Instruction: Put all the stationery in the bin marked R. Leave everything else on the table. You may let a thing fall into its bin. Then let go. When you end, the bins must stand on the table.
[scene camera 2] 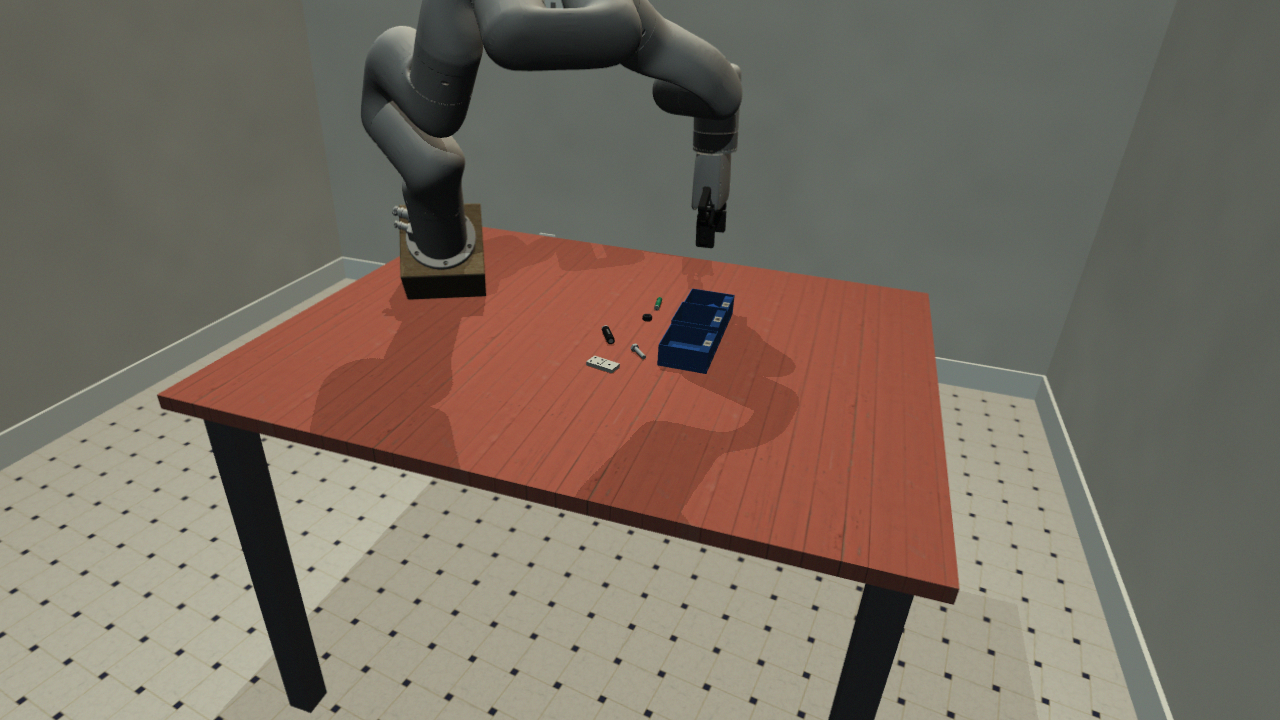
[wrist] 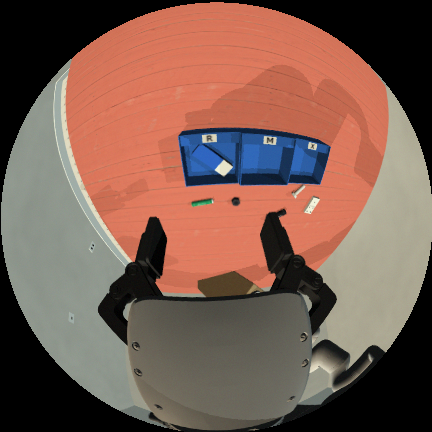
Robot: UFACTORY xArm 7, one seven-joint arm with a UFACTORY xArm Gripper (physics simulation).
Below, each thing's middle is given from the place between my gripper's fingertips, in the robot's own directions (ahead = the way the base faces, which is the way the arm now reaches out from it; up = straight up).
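The three joined blue bins [scene camera 2: 691,341] are 80 mm to the right of my hand, 10 mm behind it and 130 mm below it.
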